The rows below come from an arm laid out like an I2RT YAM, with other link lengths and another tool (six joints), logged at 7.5 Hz.
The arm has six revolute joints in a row. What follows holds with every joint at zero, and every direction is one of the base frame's.
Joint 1 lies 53 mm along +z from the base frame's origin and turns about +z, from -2.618 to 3.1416 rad.
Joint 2 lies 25.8 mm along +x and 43.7 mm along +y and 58.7 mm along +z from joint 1 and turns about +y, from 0 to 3.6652 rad.
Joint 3 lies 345.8 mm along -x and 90.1 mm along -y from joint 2 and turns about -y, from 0 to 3.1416 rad.
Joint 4 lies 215.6 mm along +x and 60.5 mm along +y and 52.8 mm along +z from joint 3 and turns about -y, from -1.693 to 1.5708 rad.
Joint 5 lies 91.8 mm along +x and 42 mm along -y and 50.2 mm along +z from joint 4 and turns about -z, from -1.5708 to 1.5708 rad.
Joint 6 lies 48.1 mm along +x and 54.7 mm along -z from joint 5 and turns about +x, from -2.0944 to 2.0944 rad.
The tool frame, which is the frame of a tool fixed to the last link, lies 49 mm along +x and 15 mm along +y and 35 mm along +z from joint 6; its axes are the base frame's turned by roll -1.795, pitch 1.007 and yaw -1.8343 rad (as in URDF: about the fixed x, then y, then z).
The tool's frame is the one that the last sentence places.
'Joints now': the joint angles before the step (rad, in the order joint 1, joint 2, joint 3, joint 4, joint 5, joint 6). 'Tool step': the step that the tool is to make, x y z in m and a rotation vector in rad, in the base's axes. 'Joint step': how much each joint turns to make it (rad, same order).
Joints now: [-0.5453, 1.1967, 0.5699, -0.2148, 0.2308, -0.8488]
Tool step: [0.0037, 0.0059, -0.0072, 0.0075, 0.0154, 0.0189]
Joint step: [0.0343, 0.0153, -0.0172, 0.0129, 0.0111, 0.0110]
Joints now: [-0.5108, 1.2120, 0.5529, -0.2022, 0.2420, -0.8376]
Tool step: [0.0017, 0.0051, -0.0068, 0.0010, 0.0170, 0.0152]
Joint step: [0.0285, 0.0107, -0.0185, 0.0125, 0.0141, 0.0057]
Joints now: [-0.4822, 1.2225, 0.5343, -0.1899, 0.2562, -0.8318]
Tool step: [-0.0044, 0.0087, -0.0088, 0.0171, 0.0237, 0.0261]
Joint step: [0.0218, -0.0054, -0.0280, -0.0061, -0.0062, -0.0005]
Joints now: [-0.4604, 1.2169, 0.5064, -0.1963, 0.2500, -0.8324]
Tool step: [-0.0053, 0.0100, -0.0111, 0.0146, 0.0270, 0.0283]
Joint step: [0.0299, -0.0042, -0.0388, 0.0033, -0.0003, 0.0023]
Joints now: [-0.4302, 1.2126, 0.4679, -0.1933, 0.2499, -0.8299]
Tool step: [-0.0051, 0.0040, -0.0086, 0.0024, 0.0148, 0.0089]
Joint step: [0.0082, -0.0013, -0.0361, 0.0210, 0.0028, -0.0030]
